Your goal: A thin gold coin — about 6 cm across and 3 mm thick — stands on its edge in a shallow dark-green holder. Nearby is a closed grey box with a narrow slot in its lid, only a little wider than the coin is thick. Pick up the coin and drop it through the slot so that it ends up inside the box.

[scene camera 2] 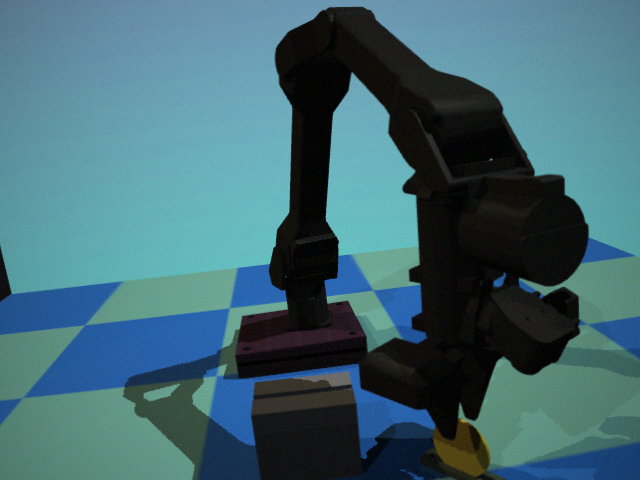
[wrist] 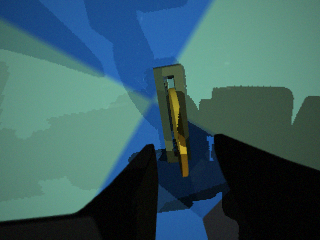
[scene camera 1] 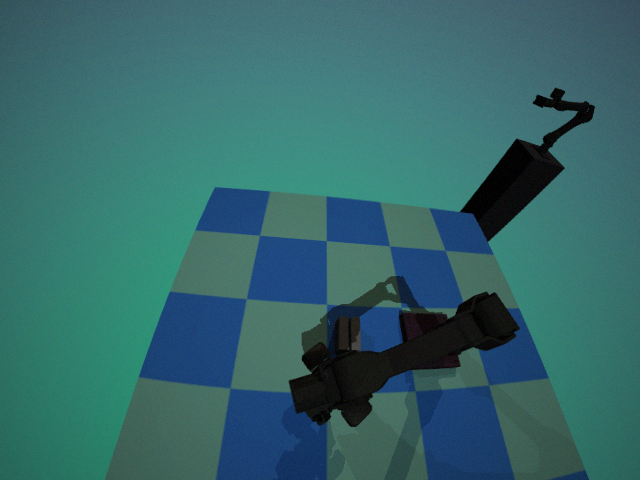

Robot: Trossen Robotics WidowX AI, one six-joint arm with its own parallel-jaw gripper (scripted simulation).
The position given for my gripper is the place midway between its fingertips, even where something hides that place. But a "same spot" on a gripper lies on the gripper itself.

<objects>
my gripper: scene camera 2; wrist 184, 146; scene camera 1
same spot on my gripper: [scene camera 1: 316, 355] = [scene camera 2: 404, 353]
</objects>
